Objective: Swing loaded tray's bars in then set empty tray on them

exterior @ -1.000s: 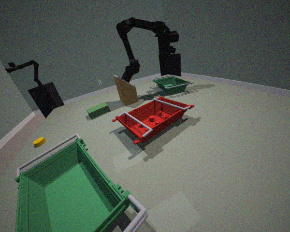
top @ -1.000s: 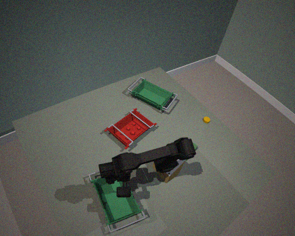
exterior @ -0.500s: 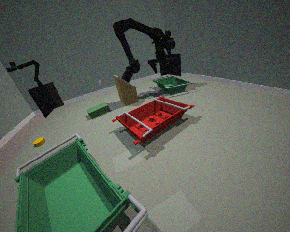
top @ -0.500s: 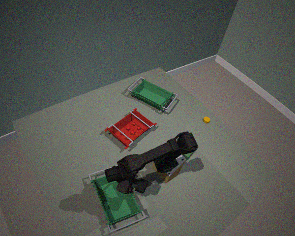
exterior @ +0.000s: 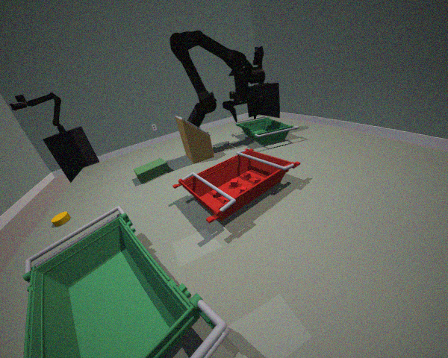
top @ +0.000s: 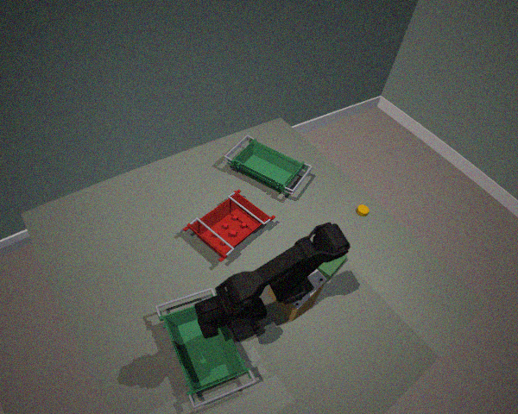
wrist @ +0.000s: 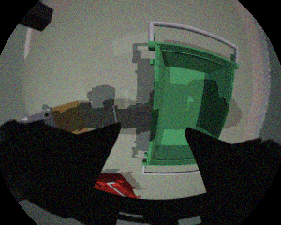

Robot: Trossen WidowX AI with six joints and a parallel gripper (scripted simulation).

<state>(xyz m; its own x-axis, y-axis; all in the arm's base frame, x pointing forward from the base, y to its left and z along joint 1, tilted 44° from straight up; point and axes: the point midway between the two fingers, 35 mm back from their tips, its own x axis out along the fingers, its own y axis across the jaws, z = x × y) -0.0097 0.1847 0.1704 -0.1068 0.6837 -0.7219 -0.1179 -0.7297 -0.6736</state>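
The green tray lies 1 cm ahead of my gripper tip, 8 cm to the left of it and 5 cm below it. Also, from my gripper tip: yellow disc 23 cm ahead, 78 cm to the right, 9 cm below; then flat green block 8 cm ahead, 47 cm to the right, 8 cm below.
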